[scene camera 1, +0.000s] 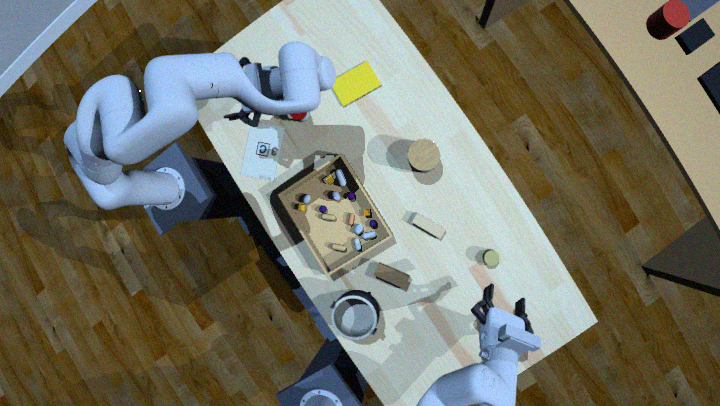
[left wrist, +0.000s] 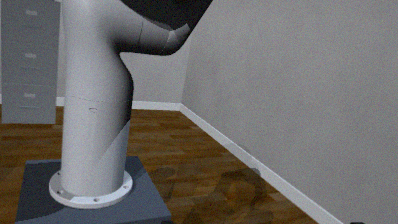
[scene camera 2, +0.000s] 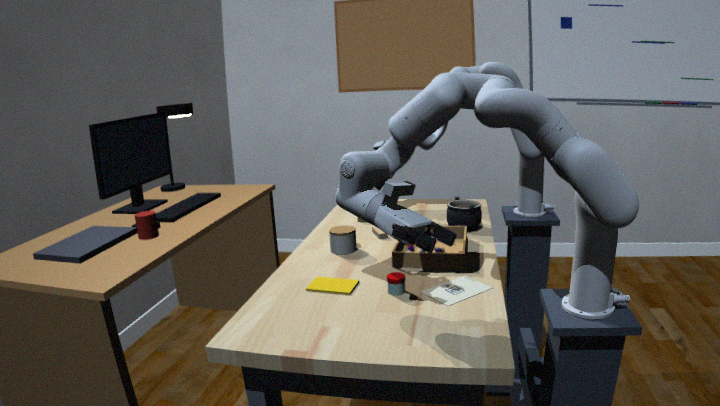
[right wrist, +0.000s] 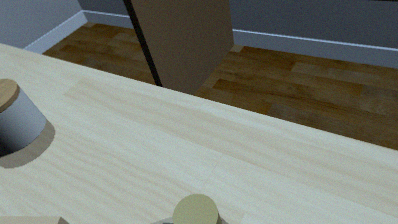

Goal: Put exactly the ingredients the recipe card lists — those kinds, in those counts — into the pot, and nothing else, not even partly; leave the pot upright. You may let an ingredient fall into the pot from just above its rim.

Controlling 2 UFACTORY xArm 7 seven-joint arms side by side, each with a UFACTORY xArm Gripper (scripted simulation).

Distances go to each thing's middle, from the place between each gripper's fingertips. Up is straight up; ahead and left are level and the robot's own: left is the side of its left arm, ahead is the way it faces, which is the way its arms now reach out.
Labels:
The wooden crate (scene camera 1: 319, 234) is 38 cm to the right of my left hand (scene camera 2: 444, 243), 15 cm below it and 2 cm ahead of it. Also, from my left hand: wood-lidded canister (scene camera 1: 423, 155) 39 cm to the right, 30 cm ahead, 13 cm below; recipe card (scene camera 1: 262, 151) 17 cm below, 13 cm to the right, 5 cm behind; yellow pad (scene camera 1: 359, 81) 27 cm ahead, 16 cm below, 12 cm to the right.
I see the wood-lidded canister 5 cm ahead of my right hand (scene camera 1: 504, 293), 39 cm to the left of it and 8 cm below it. Also, from my right hand: recipe card: 30 cm behind, 65 cm to the left, 11 cm below; then wooden crate: 23 cm behind, 41 cm to the left, 10 cm below; then yellow pad: 2 cm ahead, 66 cm to the left, 11 cm below.

